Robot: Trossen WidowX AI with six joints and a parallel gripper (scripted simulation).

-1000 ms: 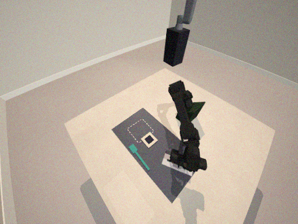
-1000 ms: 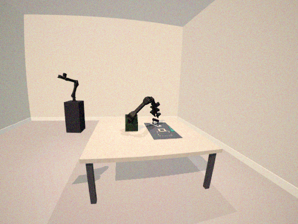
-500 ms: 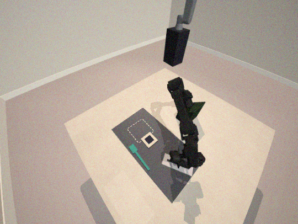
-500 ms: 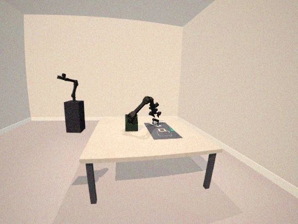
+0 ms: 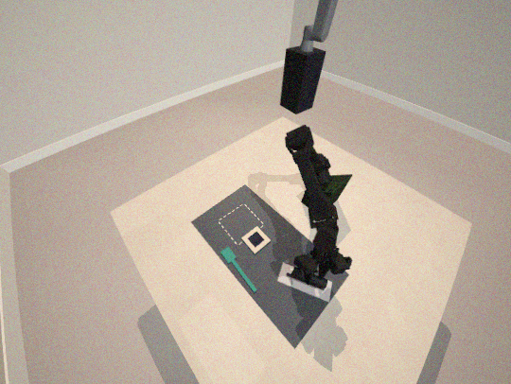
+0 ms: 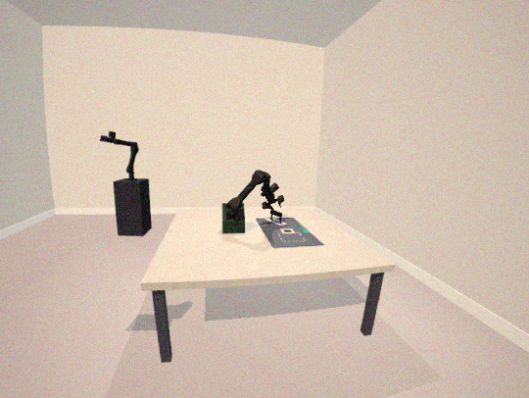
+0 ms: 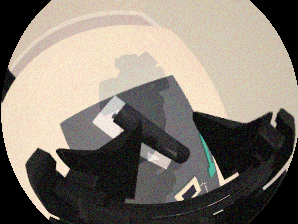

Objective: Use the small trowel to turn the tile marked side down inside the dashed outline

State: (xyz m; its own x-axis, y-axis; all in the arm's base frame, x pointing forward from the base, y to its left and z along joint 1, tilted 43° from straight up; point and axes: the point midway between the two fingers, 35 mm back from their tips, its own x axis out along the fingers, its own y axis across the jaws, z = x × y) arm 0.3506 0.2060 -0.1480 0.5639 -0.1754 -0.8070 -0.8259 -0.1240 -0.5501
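Right now the mat is 23 cm to the right of my gripper tip, 13 cm below it and 3 cm ahead of it. Also, from my gripper tip: cream tile (27 cm to the right, 10 cm below, 4 cm ahead); then teal trowel (24 cm to the right, 17 cm ahead, 10 cm below).
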